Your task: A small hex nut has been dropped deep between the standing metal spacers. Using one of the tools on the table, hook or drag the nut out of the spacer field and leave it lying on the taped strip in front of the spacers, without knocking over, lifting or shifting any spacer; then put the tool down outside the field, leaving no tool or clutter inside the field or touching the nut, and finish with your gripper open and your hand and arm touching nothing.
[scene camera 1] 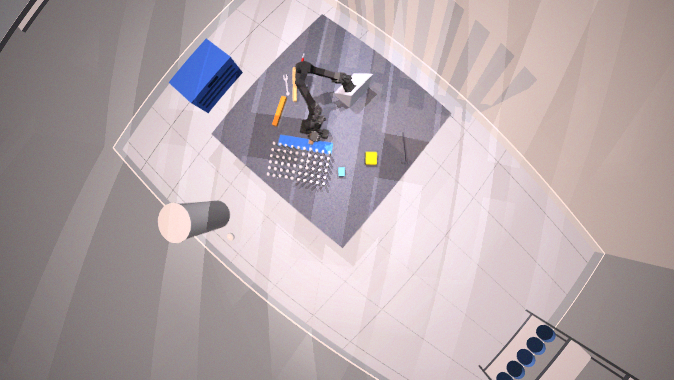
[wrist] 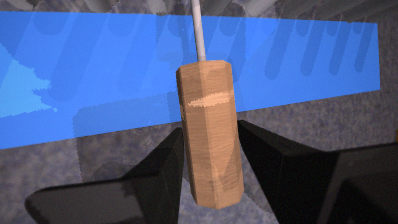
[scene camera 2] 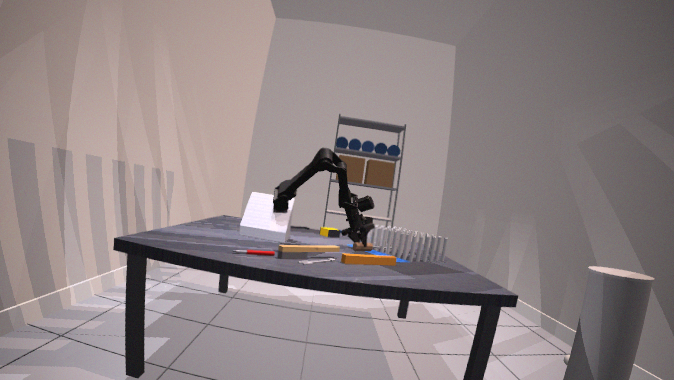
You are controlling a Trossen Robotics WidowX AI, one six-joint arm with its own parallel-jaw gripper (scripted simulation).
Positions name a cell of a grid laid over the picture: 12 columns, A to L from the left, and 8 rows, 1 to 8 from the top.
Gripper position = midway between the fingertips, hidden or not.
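Visible here: a blue taped strip (wrist: C3), and the gripper (wrist: G5).
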